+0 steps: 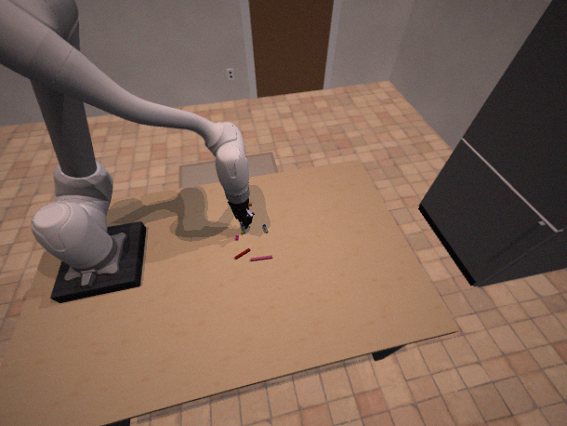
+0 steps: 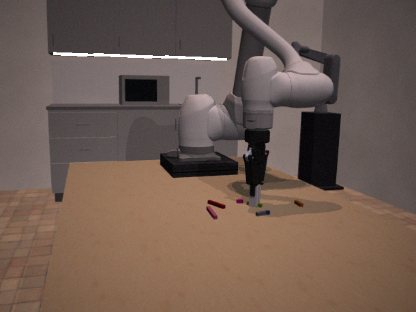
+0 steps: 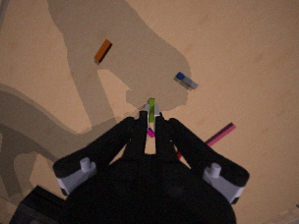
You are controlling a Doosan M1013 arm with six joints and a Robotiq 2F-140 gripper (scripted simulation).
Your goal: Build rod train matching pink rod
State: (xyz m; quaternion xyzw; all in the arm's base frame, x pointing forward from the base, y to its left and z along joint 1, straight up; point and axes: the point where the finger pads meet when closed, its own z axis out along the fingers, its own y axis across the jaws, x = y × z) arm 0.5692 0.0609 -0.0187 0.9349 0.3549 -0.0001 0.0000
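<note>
The magenta rod lies 40 mm behind my hand, 30 mm to the right of it and 30 mm below it. Round my hand: grey rod (90 mm ahead, 30 mm below, 10 mm to the right); blue rod (90 mm ahead, 30 mm below, 10 mm to the left); lime rod (30 mm below).
</note>
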